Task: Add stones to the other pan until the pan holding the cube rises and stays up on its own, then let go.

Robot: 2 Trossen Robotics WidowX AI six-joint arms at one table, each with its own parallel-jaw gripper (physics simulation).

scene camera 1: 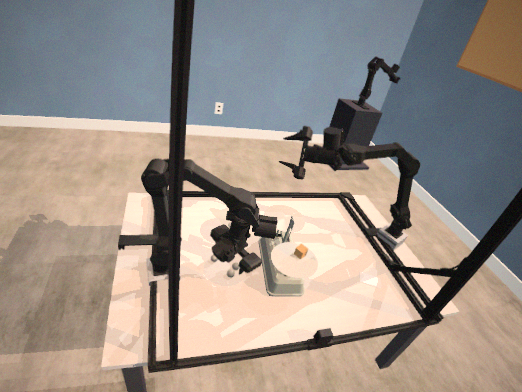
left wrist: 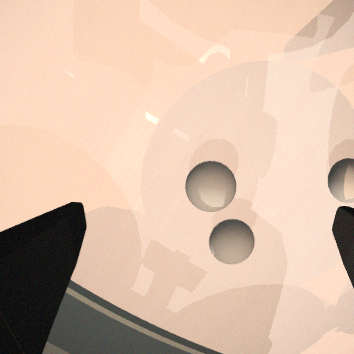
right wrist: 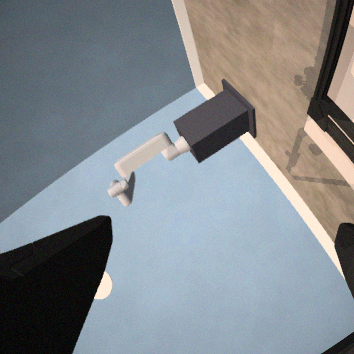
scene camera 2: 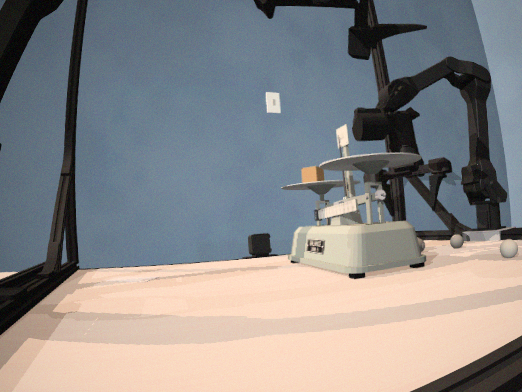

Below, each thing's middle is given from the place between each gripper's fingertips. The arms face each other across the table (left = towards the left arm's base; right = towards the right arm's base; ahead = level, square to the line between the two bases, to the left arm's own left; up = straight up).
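I find the balance scale (scene camera 2: 347,245) 230 mm below my right hand, and it is also 250 mm behind that hand and 30 mm to the left of it.
My left gripper is 4 cm below the scale, 2 cm short of it and 20 cm to the left of it.
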